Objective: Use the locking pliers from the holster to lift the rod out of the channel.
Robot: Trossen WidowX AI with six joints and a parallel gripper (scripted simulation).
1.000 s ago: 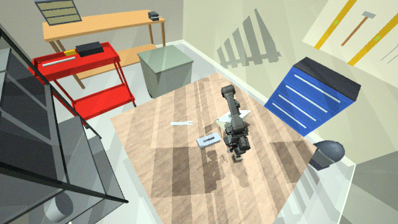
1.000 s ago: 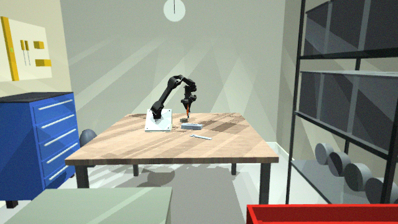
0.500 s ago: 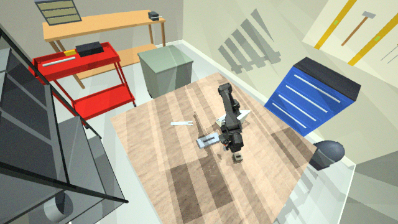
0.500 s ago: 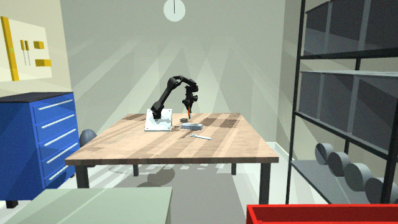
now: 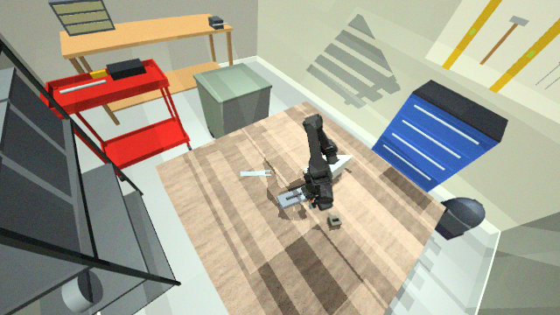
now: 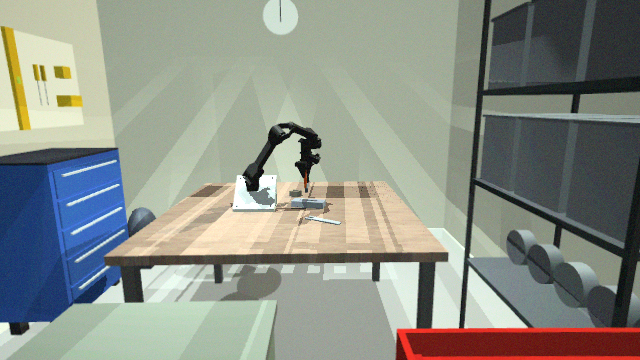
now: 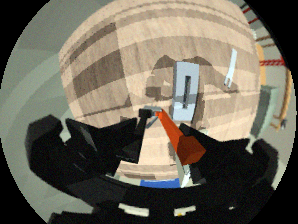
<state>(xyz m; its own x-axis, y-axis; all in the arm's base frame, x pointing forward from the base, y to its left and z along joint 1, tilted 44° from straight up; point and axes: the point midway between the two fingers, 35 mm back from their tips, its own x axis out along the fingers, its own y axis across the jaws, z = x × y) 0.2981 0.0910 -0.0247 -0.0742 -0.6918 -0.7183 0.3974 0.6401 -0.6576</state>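
My gripper tip is now 1 cm short of the light blue channel block, 10 cm to the left of it and 13 cm above it. Also, from my gripper tip: flat silver wrench: 5 cm ahead, 35 cm to the right, 14 cm below; then grey holster: 6 cm behind, 14 cm to the left, 14 cm below.
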